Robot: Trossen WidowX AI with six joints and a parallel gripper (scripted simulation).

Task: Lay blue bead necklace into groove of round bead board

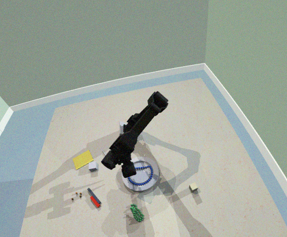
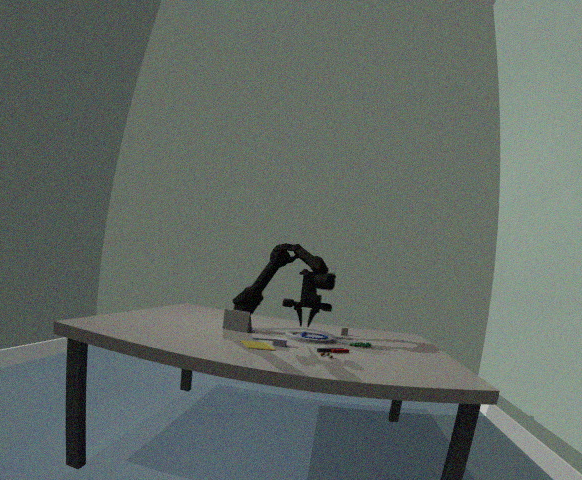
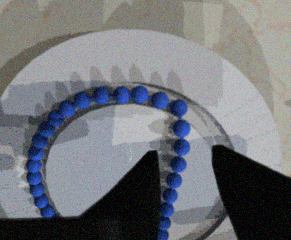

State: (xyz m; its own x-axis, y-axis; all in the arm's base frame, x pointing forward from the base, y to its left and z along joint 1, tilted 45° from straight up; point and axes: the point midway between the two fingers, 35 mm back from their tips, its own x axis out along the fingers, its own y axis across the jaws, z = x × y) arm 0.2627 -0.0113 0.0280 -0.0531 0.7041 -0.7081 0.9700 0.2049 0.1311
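The round bead board is 50 mm to the left of my gripper tip, 40 mm below it and 20 mm ahead of it. Also, from my gripper tip: white cube: 230 mm to the right, 50 mm behind, 40 mm below; then grey tool: 200 mm to the right, 150 mm ahead, 40 mm below; then stick: 140 mm to the right, 110 mm behind, 50 mm below.
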